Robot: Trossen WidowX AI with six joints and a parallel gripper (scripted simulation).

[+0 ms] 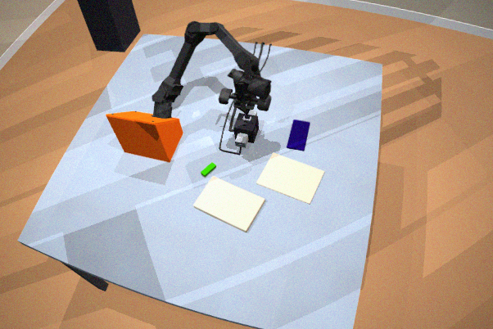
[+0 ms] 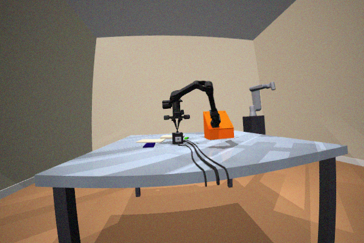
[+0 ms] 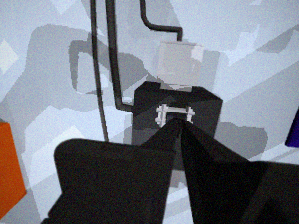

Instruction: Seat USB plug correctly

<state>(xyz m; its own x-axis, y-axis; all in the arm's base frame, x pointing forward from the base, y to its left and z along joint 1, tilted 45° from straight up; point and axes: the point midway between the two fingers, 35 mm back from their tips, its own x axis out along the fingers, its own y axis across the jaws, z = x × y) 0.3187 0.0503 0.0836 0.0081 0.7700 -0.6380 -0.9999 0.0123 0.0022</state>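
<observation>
The USB plug is 20 mm below my gripper tip. The rest, counted from my gripper tip: green block 100 mm behind, 220 mm to the right, 100 mm below; then dark blue block 200 mm ahead, 20 mm to the left, 100 mm below.
</observation>
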